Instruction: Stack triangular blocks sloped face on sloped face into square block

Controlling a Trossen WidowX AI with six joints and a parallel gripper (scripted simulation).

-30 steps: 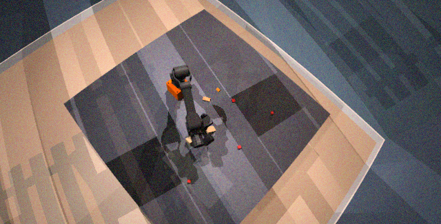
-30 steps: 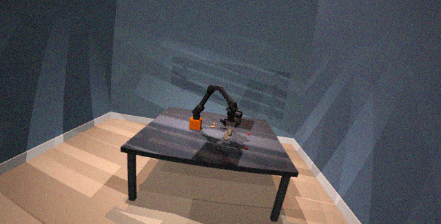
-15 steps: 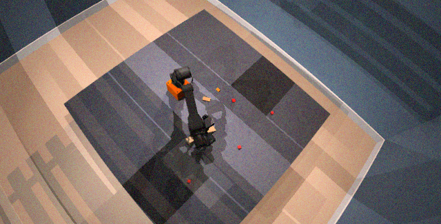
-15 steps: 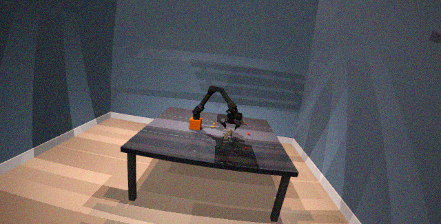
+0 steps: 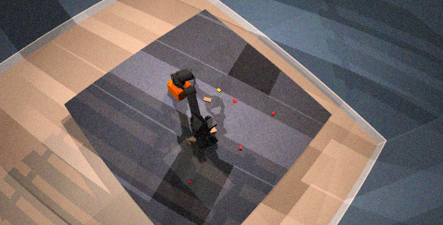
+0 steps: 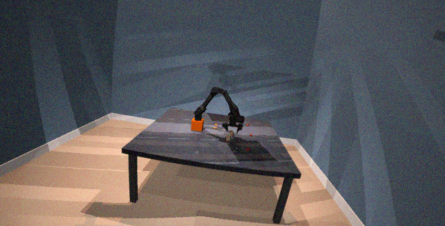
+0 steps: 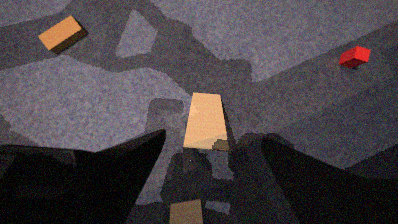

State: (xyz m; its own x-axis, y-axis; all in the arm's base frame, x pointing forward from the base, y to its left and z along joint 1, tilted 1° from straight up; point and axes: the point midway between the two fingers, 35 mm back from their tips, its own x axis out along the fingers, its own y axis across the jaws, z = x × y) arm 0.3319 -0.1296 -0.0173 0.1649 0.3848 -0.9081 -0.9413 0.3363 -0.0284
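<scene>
Right now the tan triangular block is 30 mm below my gripper tip and 10 mm to the left of it. From my gripper tip the other things lie so: small tan piece (180 mm to the left, 150 mm behind, 40 mm below).
</scene>
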